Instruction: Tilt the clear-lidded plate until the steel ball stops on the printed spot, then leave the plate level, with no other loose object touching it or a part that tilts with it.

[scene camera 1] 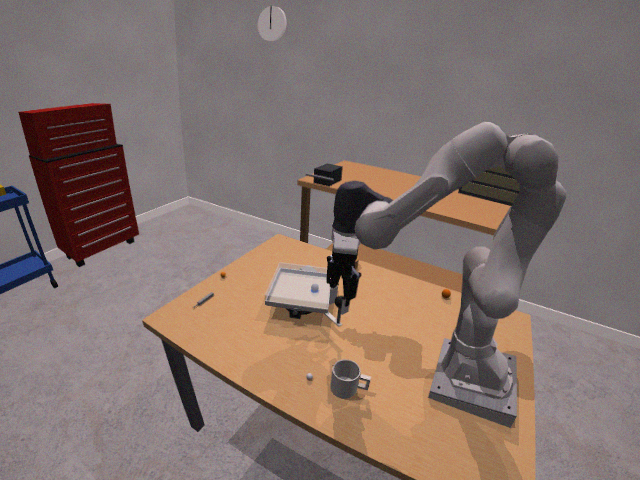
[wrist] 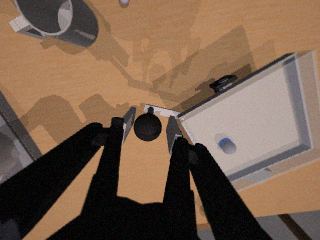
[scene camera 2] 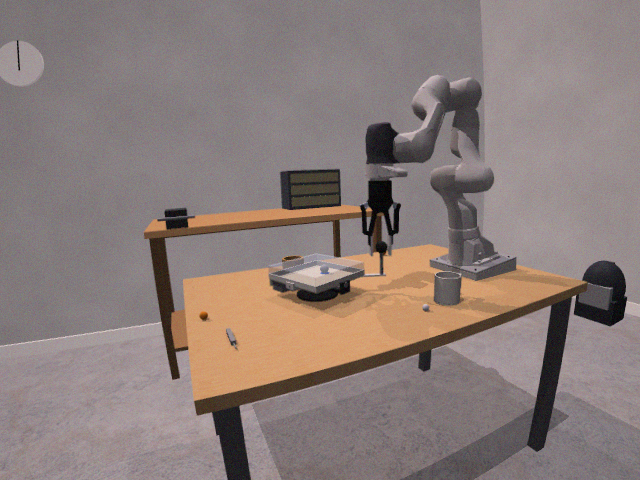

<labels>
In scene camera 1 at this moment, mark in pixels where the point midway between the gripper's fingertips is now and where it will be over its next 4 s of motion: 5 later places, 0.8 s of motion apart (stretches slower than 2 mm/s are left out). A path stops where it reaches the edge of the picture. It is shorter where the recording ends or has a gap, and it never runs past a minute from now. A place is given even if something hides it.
The gripper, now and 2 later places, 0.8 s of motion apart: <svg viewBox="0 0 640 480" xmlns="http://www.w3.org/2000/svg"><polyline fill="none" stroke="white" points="338,307 338,298 339,294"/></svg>
</labels>
